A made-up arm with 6 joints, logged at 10 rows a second.
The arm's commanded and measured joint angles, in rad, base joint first. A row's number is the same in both.
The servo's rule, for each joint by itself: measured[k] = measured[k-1] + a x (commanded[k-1-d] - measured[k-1]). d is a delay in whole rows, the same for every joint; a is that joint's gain. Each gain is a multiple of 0.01, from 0.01 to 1. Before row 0 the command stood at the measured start. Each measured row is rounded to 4 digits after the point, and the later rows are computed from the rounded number. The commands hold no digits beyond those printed.
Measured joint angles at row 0:
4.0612 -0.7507 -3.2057 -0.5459 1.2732 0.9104
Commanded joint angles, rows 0 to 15:
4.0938 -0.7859 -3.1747 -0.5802 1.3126 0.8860
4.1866 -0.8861 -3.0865 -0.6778 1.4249 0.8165
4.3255 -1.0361 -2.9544 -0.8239 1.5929 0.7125
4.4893 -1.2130 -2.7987 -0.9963 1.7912 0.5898
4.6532 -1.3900 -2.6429 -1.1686 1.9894 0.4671
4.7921 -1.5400 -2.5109 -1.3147 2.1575 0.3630
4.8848 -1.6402 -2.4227 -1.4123 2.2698 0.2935
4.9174 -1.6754 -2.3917 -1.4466 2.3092 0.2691
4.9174 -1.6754 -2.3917 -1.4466 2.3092 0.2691
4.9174 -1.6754 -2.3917 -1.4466 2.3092 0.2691
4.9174 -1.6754 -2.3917 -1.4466 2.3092 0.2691
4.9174 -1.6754 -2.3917 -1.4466 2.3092 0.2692
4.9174 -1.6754 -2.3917 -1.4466 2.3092 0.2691
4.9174 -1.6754 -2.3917 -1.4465 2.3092 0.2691
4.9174 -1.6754 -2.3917 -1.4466 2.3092 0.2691
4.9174 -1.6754 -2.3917 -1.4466 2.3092 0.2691
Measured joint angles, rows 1 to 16:
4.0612 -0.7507 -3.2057 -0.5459 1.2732 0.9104
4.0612 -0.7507 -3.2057 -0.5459 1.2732 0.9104
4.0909 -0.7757 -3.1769 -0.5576 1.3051 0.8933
4.1780 -0.8541 -3.0928 -0.5985 1.4021 0.8395
4.3122 -0.9833 -2.9641 -0.6751 1.5566 0.7506
4.4734 -1.1464 -2.8103 -0.7843 1.7466 0.6380
4.6370 -1.3194 -2.6546 -0.9150 1.9433 0.5184
4.7781 -1.4760 -2.5210 -1.0509 2.1168 0.4096
4.8752 -1.5926 -2.4296 -1.1738 2.2407 0.3283
4.9136 -1.6514 -2.3944 -1.2666 2.2962 0.2869
4.9171 -1.6684 -2.3919 -1.3278 2.3067 0.2744
4.9174 -1.6734 -2.3917 -1.3682 2.3087 0.2707
4.9174 -1.6748 -2.3917 -1.3949 2.3091 0.2696
4.9174 -1.6752 -2.3917 -1.4125 2.3092 0.2693
4.9174 -1.6753 -2.3917 -1.4241 2.3092 0.2692
4.9174 -1.6754 -2.3917 -1.4317 2.3092 0.2691
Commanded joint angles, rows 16 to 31:
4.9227 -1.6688 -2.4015 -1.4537 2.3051 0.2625
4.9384 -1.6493 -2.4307 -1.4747 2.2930 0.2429
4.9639 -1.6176 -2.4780 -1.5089 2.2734 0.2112
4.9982 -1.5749 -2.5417 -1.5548 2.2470 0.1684
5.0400 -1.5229 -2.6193 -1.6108 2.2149 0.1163
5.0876 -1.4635 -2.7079 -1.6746 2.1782 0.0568
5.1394 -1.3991 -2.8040 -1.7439 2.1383 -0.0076
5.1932 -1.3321 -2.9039 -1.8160 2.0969 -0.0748
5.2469 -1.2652 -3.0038 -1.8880 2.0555 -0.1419
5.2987 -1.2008 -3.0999 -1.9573 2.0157 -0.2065
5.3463 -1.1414 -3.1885 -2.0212 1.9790 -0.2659
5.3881 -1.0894 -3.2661 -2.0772 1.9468 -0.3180
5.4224 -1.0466 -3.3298 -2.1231 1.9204 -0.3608
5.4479 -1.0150 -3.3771 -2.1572 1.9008 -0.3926
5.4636 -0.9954 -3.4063 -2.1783 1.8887 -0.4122
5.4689 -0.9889 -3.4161 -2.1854 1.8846 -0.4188
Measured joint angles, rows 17 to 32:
4.9174 -1.6754 -2.3917 -1.4368 2.3092 0.2691
4.9174 -1.6754 -2.3917 -1.4401 2.3092 0.2691
4.9222 -1.6707 -2.4008 -1.4447 2.3059 0.2645
4.9369 -1.6555 -2.4286 -1.4549 2.2955 0.2494
4.9615 -1.6286 -2.4745 -1.4733 2.2776 0.2227
4.9949 -1.5905 -2.5370 -1.5010 2.2528 0.1847
5.0359 -1.5425 -2.6135 -1.5383 2.2221 0.1368
5.0829 -1.4864 -2.7013 -1.5846 2.1865 0.0808
5.1343 -1.4244 -2.7968 -1.6388 2.1475 0.0189
5.1879 -1.3589 -2.8964 -1.6990 2.1065 -0.0467
5.2416 -1.2924 -2.9963 -1.7633 2.0652 -0.1133
5.2936 -1.2274 -3.0926 -1.8293 2.0251 -0.1785
5.3416 -1.1663 -3.1818 -1.8945 1.9878 -0.2397
5.3839 -1.1117 -3.2602 -1.9566 1.9546 -0.2945
5.4189 -1.0655 -3.3249 -2.0132 1.9269 -0.3409
5.4453 -1.0296 -3.3734 -2.0622 1.9058 -0.3771

